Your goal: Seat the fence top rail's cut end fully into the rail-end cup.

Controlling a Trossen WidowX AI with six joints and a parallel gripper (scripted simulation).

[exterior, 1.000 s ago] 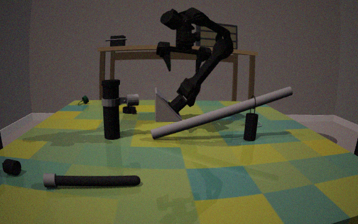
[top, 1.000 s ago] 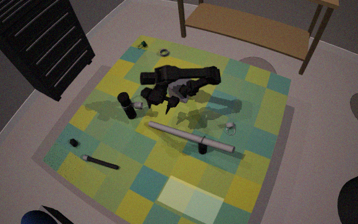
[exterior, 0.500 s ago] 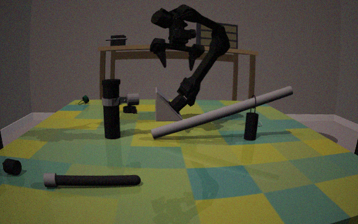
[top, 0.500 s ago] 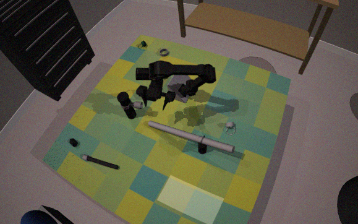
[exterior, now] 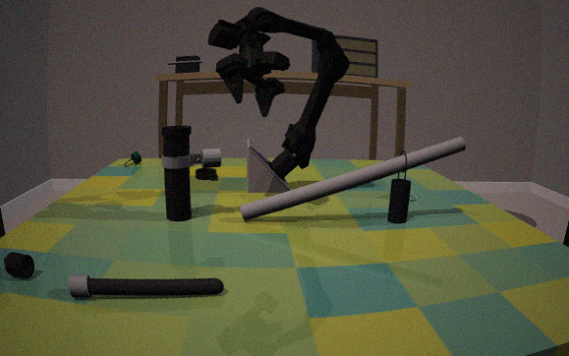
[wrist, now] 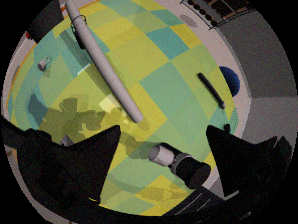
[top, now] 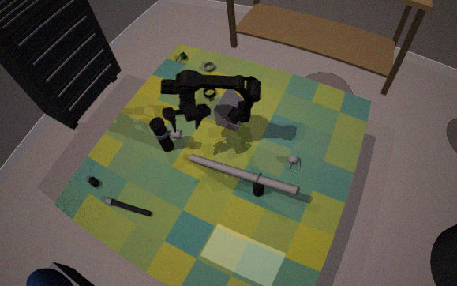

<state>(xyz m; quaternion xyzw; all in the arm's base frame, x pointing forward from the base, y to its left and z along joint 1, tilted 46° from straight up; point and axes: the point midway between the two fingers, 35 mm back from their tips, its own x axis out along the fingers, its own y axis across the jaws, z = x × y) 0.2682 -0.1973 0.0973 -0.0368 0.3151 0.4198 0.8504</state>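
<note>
Right now my gripper tip is 1 cm past the rail-end cup, 10 cm to the left of it and 11 cm above it. Round my gripper tip: short black post (2 cm ahead, 34 cm to the left, 13 cm below); green clip (56 cm behind, 49 cm to the right, 23 cm below).
</note>
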